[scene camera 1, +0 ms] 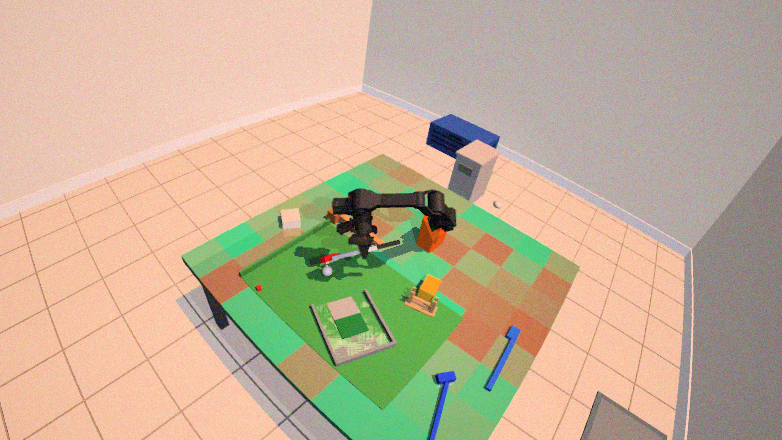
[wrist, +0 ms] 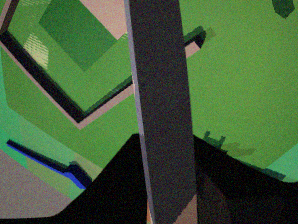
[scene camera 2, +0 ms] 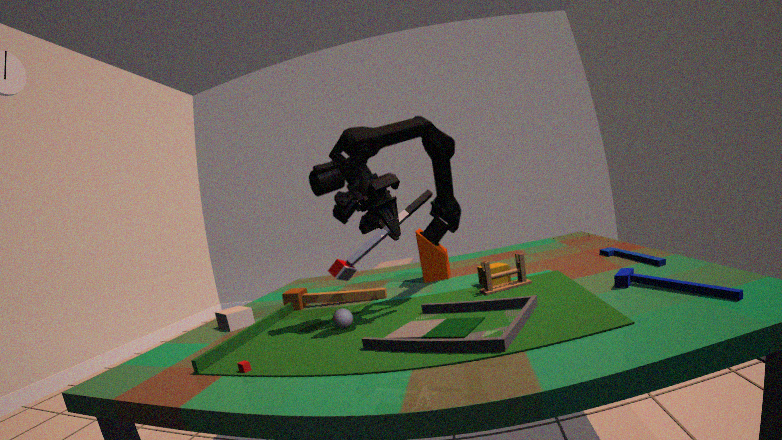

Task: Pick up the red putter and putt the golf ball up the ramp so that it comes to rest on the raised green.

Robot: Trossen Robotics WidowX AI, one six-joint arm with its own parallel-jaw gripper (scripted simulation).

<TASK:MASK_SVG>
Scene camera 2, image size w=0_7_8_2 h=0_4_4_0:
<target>my gripper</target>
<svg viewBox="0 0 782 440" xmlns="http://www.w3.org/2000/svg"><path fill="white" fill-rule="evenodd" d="M336 193L335 201L337 204L334 205L333 216L341 221L341 223L346 224L355 210L357 212L367 210L368 212L361 217L359 224L362 234L387 226L391 231L388 236L395 241L399 239L401 231L396 196L392 197L390 190L386 189L389 186L392 189L398 188L400 181L395 174L386 173L378 177L376 173L365 172L350 181L347 185L348 191L338 191Z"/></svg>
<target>white cube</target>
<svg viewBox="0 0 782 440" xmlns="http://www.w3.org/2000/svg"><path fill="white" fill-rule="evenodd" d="M252 308L235 306L214 312L218 327L227 331L249 327L255 323Z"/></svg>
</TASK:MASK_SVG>
